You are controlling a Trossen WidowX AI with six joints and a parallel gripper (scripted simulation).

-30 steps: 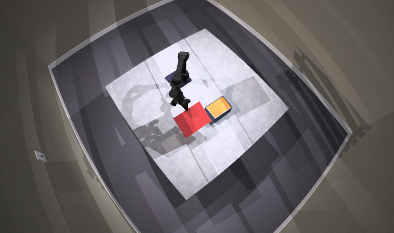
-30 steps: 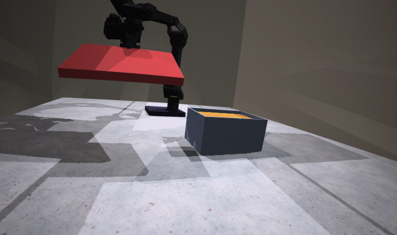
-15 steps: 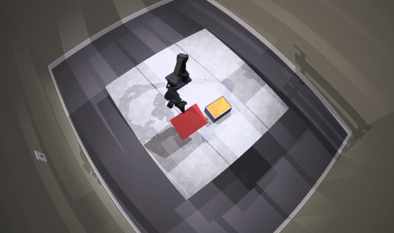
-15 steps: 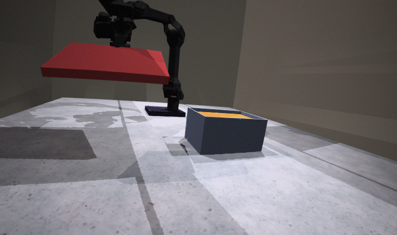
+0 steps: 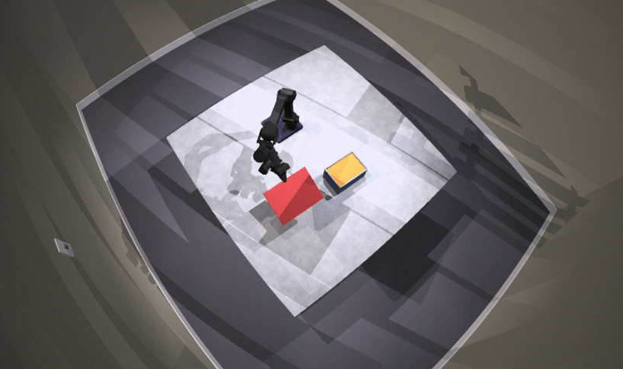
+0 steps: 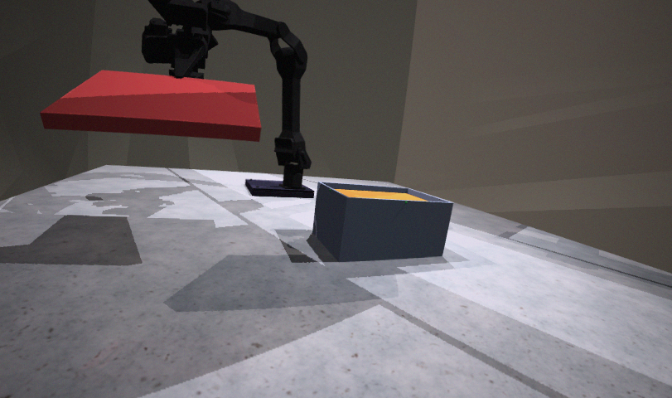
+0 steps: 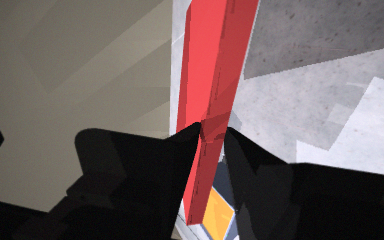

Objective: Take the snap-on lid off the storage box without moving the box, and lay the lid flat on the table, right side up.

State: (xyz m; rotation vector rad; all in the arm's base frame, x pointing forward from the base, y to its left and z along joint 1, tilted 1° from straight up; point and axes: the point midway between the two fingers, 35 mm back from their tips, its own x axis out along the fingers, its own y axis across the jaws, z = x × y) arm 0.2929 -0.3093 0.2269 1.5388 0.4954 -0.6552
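Now: gripper tip 70 mm short of the red lid, 30 mm above it and 10 mm to the left of it. Round my gripper tip: storage box (330 mm to the left, 180 mm below, 110 mm ahead).
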